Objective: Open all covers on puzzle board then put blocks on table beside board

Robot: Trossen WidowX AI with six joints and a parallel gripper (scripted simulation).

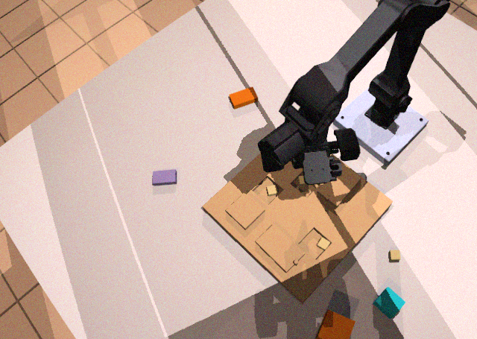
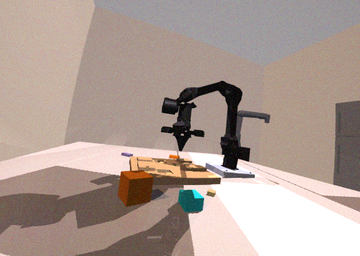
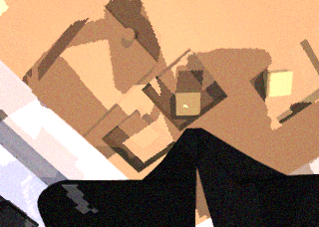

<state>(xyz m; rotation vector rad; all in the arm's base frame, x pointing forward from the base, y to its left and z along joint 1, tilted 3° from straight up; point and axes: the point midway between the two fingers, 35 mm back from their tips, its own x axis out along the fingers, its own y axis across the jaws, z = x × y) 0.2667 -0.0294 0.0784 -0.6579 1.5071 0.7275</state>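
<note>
My gripper tip is now 5 cm short of the tan puzzle board, 1 cm to the right of it and 6 cm above it. The rest, counted from my gripper tip: orange cube (21 cm ahead, 25 cm to the left, 5 cm below); flat orange block (8 cm behind, 27 cm to the right, 7 cm below); cyan block (9 cm ahead, 30 cm to the left, 7 cm below).
</note>
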